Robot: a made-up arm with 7 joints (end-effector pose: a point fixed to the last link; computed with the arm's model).
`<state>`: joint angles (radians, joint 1 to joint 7).
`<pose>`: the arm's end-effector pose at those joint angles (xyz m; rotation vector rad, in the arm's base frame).
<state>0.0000 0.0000 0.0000 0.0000 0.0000 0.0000 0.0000</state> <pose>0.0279 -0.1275 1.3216 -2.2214 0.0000 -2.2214</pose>
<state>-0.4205 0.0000 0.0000 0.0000 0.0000 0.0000 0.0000</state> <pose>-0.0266 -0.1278 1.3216 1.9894 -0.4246 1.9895</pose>
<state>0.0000 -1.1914 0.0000 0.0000 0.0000 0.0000 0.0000</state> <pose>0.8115 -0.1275 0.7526 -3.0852 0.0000 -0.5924</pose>
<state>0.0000 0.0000 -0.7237 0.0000 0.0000 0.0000 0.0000</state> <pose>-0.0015 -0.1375 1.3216 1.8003 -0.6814 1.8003</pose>
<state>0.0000 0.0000 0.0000 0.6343 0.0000 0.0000 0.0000</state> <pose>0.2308 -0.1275 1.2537 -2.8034 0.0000 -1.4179</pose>
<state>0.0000 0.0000 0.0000 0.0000 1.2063 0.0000 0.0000</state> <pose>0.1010 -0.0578 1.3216 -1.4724 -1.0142 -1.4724</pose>
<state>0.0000 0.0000 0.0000 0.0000 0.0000 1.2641 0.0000</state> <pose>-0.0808 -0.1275 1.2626 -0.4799 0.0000 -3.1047</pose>
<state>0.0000 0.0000 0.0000 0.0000 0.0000 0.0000 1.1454</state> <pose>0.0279 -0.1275 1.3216 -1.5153 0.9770 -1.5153</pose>
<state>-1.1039 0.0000 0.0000 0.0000 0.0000 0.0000 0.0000</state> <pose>-0.1013 -0.0823 1.3216 1.5442 -0.9509 1.5442</pose>
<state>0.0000 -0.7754 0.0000 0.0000 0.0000 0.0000 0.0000</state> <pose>0.6237 -0.1275 1.0555 -2.8964 0.0000 -1.2167</pose>
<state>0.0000 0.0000 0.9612 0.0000 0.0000 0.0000 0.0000</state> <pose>0.0437 -0.0902 1.3216 -1.6424 -0.8563 -1.6424</pose>
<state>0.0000 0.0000 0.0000 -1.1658 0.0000 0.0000 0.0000</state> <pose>-0.2886 -0.1275 1.1156 -0.6318 0.0000 -3.0774</pose>
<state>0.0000 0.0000 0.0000 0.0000 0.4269 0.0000 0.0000</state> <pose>0.0630 -0.1138 1.3216 -1.9856 -0.4304 -1.9856</pose>
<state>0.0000 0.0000 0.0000 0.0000 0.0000 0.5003 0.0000</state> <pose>-0.0236 -0.1275 1.3157 -1.6024 0.0000 -2.7022</pose>
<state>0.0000 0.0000 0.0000 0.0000 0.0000 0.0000 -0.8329</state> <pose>0.0279 -0.1275 1.3216 1.7286 0.7646 1.7286</pose>
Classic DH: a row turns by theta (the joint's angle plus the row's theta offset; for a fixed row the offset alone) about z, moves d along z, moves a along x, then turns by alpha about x. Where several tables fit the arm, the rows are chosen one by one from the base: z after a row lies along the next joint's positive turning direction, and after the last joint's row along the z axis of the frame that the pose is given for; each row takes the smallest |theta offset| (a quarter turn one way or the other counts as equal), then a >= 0, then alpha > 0; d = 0 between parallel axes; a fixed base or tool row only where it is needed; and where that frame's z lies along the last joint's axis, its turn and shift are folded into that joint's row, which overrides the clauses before.
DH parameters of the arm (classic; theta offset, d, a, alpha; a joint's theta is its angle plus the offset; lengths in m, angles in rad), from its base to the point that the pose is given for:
joint 1: 0 0.4591 0 1.5708
joint 2: 0 0.0937 0 -1.5708
joint 3: 0 0.5195 0.0259 -1.5708
joint 4: 0 0.0541 -0.0121 1.5708
joint 5: 0 0.2393 0 1.5708
joint 6: 1.5708 0.0879 0.1037 1.5708
joint 7: 0 0.0141 0 0

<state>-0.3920 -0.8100 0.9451 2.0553 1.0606 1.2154 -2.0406</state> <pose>0.4166 -0.0788 0.5565 -1.7881 -1.3793 -0.7836</pose>
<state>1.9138 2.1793 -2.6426 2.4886 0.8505 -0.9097 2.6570</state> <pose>0.2393 -0.0635 0.2779 0.1082 1.2143 -2.0030</pose>
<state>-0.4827 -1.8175 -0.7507 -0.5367 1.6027 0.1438 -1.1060</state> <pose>0.7409 -0.3825 0.2737 -2.1315 -1.1485 -0.9510</pose>
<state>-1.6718 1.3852 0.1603 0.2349 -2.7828 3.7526 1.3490</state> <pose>0.0886 0.6732 0.5415 0.9868 0.5960 -0.3763</pose>
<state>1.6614 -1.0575 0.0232 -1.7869 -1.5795 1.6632 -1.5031</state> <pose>-0.0815 0.2207 0.8105 0.5371 -0.6218 1.6052</pose>
